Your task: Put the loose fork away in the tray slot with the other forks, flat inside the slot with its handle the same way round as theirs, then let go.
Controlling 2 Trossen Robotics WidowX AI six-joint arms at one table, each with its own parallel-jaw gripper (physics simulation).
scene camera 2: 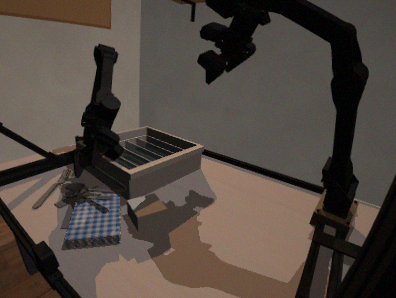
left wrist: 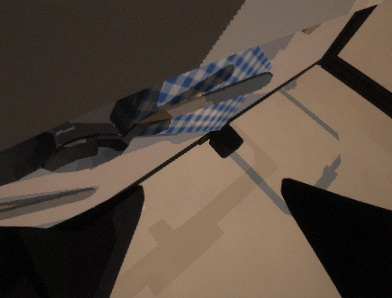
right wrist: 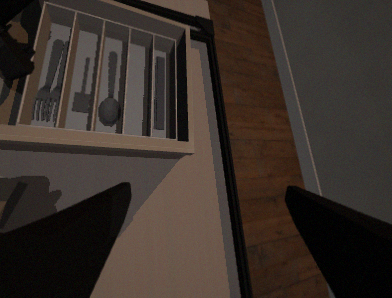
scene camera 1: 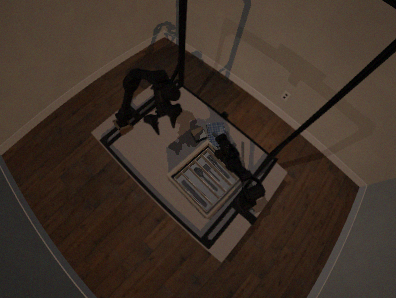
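A loose grey fork (scene camera 2: 51, 192) lies on the table left of the tray in scene camera 2, handle toward the front left, tines toward the left arm. A handle in the left wrist view (left wrist: 55, 199) appears to be its handle. The wooden cutlery tray (scene camera 1: 187, 159) (scene camera 2: 167, 161) (right wrist: 100, 141) has several slots. Forks (right wrist: 45, 102) lie in its leftmost slot in the right wrist view, tines toward the bottom, handles toward the top. My left gripper (left wrist: 212, 188) is open and empty, near the tray's fork side. My right gripper (scene camera 1: 166, 129) (right wrist: 209, 191) is open and empty, high above the table.
A blue checked cloth (scene camera 1: 216, 129) (scene camera 2: 95, 222) (left wrist: 175, 92) lies beside the tray, with a heap of spoons and other cutlery (scene camera 2: 75, 189) at its edge. A small box (scene camera 2: 145, 212) stands between cloth and tray. A spoon (right wrist: 109, 110) lies in another slot.
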